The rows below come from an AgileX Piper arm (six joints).
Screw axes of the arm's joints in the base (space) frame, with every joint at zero. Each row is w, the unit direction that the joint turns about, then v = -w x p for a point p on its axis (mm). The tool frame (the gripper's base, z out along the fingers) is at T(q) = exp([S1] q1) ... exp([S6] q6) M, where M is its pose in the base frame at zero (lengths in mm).
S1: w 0 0 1 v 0 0 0
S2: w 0 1 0 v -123 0 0
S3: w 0 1 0 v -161.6 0 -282.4
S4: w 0.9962 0 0.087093 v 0 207.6 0
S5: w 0 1 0 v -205.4 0 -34.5
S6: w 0.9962 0 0.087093 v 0 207.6 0
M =
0.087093 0 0.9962 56.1
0 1 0 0
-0.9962 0 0.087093 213.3
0 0 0 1
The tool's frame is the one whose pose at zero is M.
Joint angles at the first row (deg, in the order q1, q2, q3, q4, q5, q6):
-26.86 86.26 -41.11 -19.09 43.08 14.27
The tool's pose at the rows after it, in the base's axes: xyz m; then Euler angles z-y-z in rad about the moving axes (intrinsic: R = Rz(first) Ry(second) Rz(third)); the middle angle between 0 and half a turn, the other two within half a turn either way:
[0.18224 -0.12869 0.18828 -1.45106 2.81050 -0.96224]
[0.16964 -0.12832 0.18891 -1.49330 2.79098 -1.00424]
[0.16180 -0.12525 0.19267 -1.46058 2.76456 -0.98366]
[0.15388 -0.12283 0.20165 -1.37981 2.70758 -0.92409]
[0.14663 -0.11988 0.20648 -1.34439 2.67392 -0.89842]
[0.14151 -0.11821 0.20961 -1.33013 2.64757 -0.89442]
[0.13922 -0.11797 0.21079 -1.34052 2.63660 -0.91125]
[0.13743 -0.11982 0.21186 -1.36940 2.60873 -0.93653]
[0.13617 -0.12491 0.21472 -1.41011 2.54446 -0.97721]
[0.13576 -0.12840 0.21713 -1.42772 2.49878 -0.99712]
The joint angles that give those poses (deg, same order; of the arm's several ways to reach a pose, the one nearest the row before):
-29.07 80.43 -38.36 -22.37 43.75 13.96
-30.16 78.13 -36.22 -24.04 43.95 13.96
-30.19 75.50 -34.70 -25.31 43.82 13.96
-30.19 71.67 -33.43 -27.55 43.22 13.96
-30.18 68.79 -32.21 -28.77 43.10 13.97
-30.19 66.86 -31.39 -29.96 43.10 13.96
-30.18 66.21 -31.14 -30.76 43.44 13.96
-30.18 65.95 -30.93 -33.33 43.63 15.80
-30.18 65.93 -30.84 -39.00 43.67 19.57
-30.19 65.93 -30.84 -42.88 43.67 22.06

